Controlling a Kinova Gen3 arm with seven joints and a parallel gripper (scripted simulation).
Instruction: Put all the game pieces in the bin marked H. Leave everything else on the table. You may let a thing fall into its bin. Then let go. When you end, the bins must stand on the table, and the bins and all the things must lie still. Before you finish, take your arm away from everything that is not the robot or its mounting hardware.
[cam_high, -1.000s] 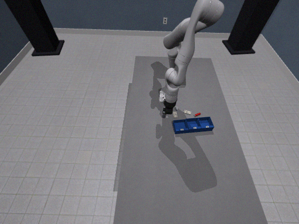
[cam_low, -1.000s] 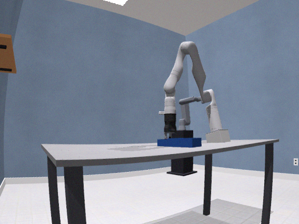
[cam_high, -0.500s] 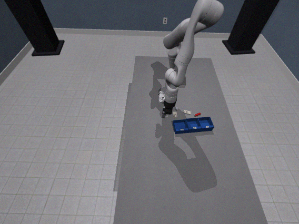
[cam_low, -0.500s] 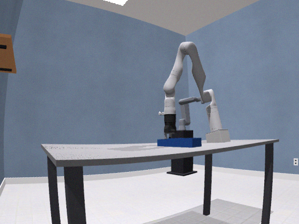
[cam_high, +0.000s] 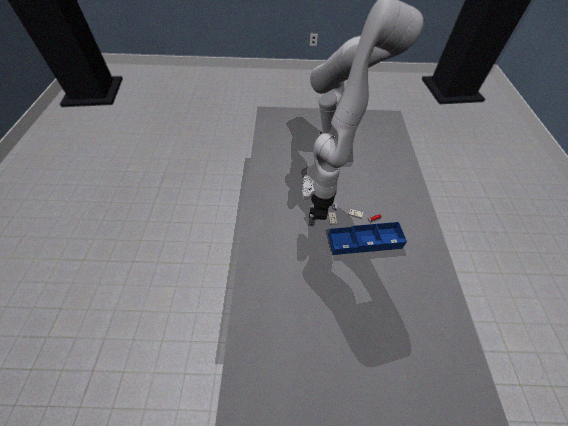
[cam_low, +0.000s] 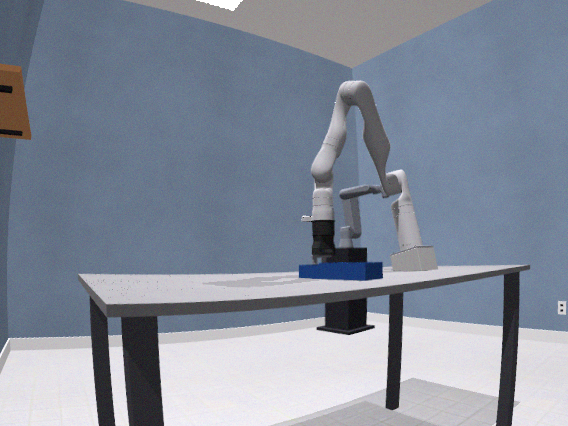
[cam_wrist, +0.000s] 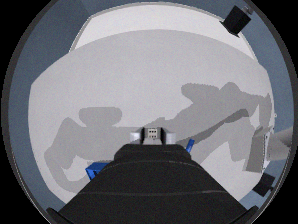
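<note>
Right now my hand is 10 mm above the die. From my hand the other things lie so: blue piece (60 mm behind, 50 mm to the left, 20 mm below); then blue three-compartment bin (100 mm ahead, 180 mm to the left); then grey-white piece (60 mm behind, 100 mm to the left, 10 mm below).
</note>
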